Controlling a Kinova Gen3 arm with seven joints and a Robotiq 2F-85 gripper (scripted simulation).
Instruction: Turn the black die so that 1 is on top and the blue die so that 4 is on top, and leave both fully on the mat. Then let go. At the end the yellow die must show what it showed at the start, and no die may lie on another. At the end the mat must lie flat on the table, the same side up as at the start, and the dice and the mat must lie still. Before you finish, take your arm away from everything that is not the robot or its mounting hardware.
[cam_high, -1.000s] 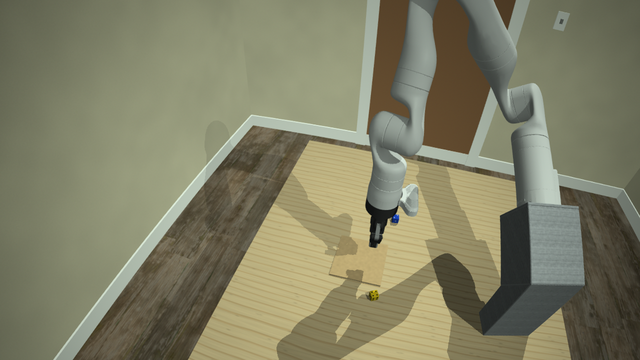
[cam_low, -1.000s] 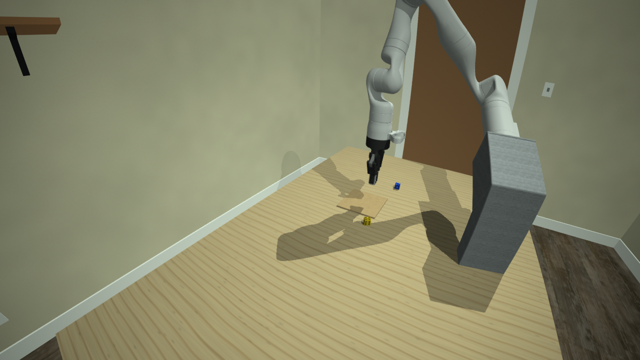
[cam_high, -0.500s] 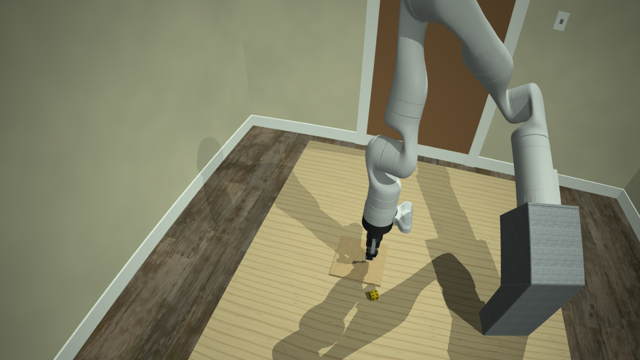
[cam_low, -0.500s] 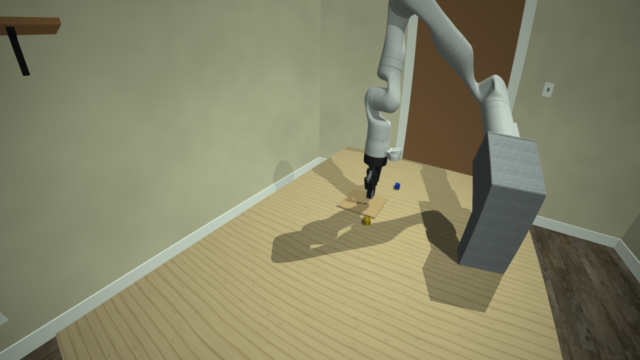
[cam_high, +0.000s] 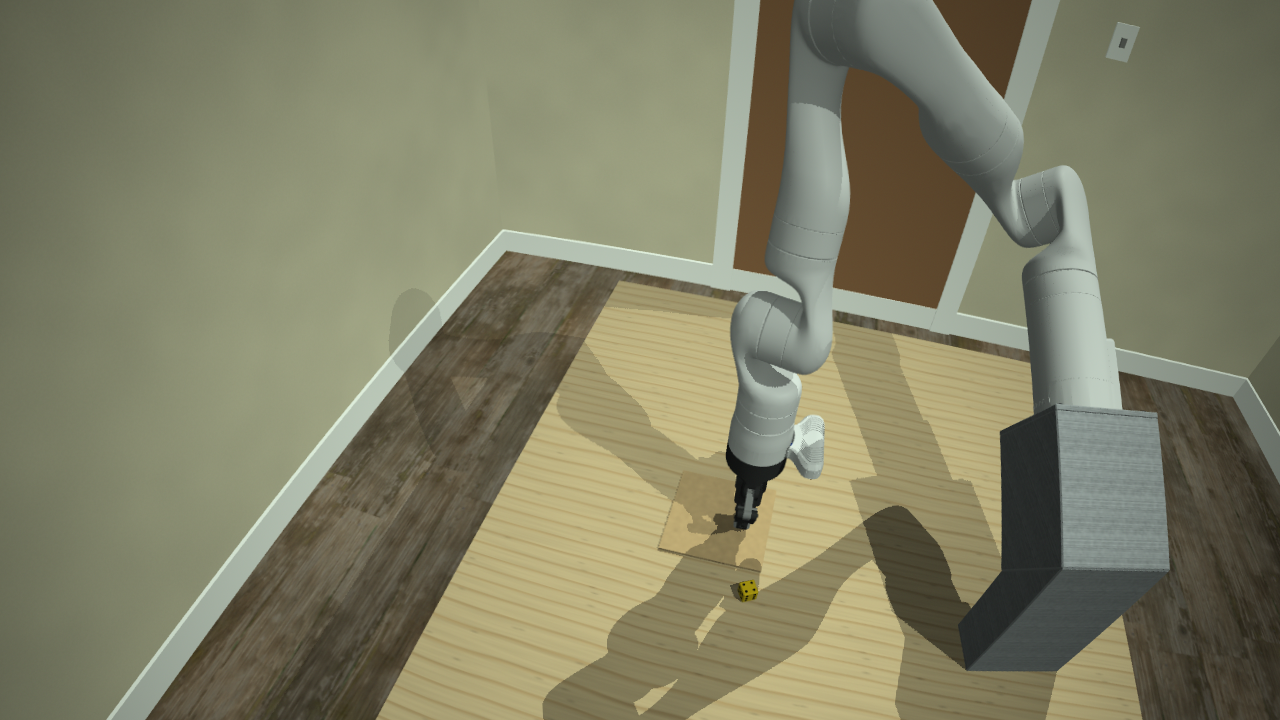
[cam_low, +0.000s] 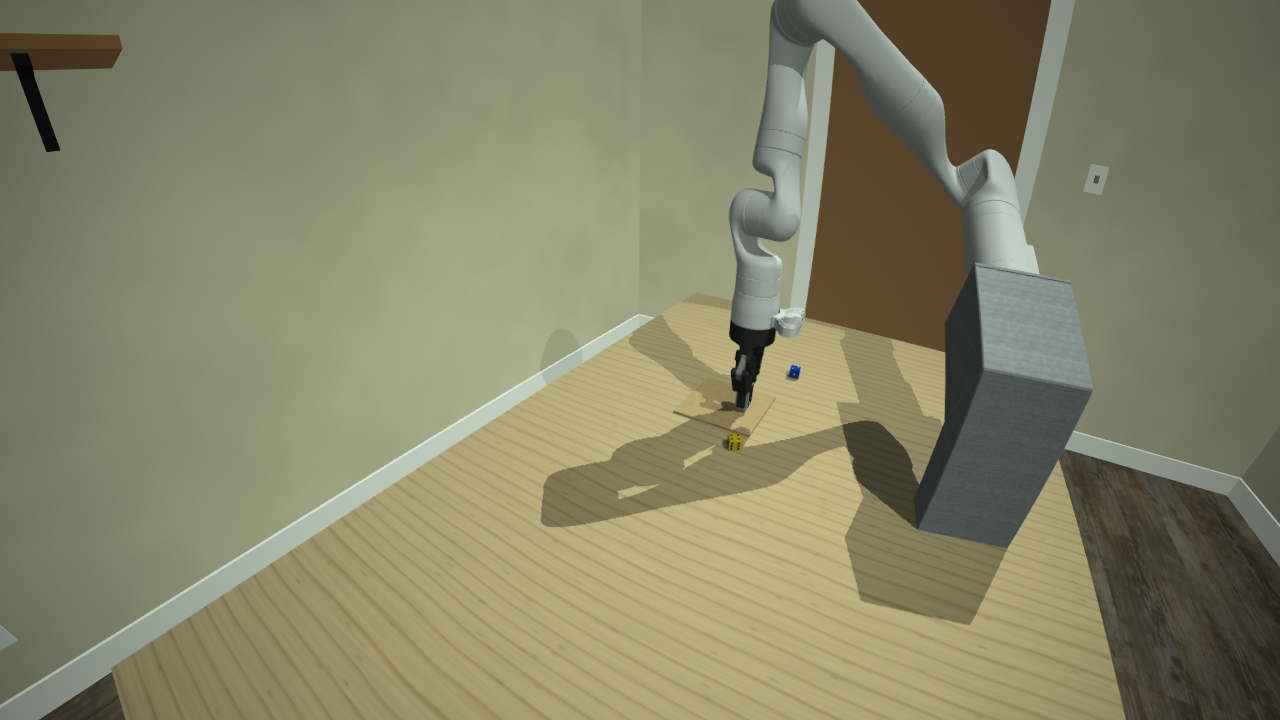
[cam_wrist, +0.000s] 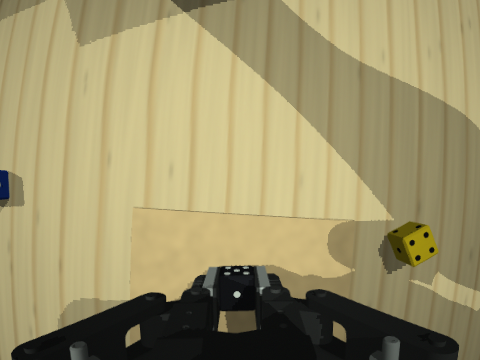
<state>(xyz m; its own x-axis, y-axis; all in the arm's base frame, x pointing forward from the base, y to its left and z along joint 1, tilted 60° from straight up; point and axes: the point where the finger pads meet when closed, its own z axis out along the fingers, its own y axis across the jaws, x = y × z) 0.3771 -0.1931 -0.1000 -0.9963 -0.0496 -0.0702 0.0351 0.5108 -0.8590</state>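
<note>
My gripper is now 10 mm above the black die. Round my hand: yellow die 110 mm to the left, 20 mm below, 20 mm behind; then tan mat 30 mm below, 30 mm ahead; then blue die 170 mm to the right, 70 mm behind, 20 mm below.
</note>
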